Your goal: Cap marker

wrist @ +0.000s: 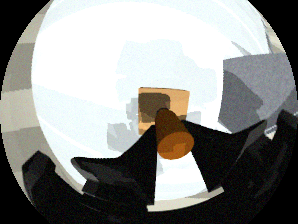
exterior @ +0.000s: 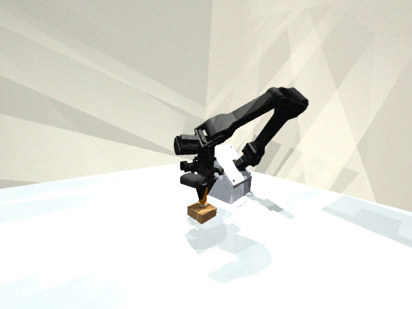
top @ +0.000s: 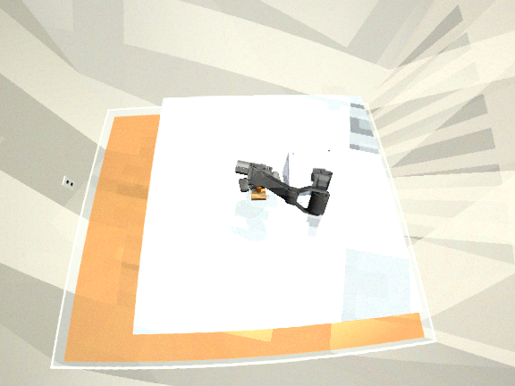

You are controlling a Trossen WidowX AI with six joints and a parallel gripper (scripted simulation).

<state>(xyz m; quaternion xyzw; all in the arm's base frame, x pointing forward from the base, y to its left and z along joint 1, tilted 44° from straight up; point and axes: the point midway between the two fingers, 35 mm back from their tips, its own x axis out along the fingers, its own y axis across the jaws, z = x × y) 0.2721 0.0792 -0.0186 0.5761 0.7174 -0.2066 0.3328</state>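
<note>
My gripper tip is now 1 cm below the orange cap.
</note>
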